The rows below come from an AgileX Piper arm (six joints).
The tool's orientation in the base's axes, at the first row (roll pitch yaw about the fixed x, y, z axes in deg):
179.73 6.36 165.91
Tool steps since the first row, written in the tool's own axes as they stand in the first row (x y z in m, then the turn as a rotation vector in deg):
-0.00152 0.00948 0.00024 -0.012 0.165 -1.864
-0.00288 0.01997 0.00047 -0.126 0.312 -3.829
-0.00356 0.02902 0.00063 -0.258 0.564 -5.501
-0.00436 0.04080 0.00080 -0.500 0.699 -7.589
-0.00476 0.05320 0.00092 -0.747 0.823 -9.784
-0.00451 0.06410 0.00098 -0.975 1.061 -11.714
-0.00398 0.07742 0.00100 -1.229 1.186 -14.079
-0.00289 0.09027 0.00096 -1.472 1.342 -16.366
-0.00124 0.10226 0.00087 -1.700 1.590 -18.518
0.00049 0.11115 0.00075 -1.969 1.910 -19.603
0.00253 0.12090 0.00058 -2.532 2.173 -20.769
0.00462 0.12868 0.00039 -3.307 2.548 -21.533
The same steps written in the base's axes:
0.00379 0.00882 -0.00003 -0.151 0.199 1.855
0.00768 0.01866 -0.00005 -0.219 0.358 3.821
0.01055 0.02727 -0.00010 -0.212 0.608 5.498
0.01420 0.03850 -0.00012 -0.172 0.727 7.601
0.01761 0.05043 -0.00014 -0.142 0.837 9.810
0.02003 0.06107 -0.00017 -0.074 1.056 11.755
0.02275 0.07411 -0.00019 -0.056 1.168 14.134
0.02482 0.08684 -0.00021 -0.032 1.312 16.434
0.02613 0.09888 -0.00025 0.014 1.546 18.600
0.02661 0.10792 -0.00028 0.233 1.815 19.709
0.02700 0.11788 -0.00029 0.713 1.960 20.932
0.02685 0.12593 -0.00030 1.469 2.154 21.779

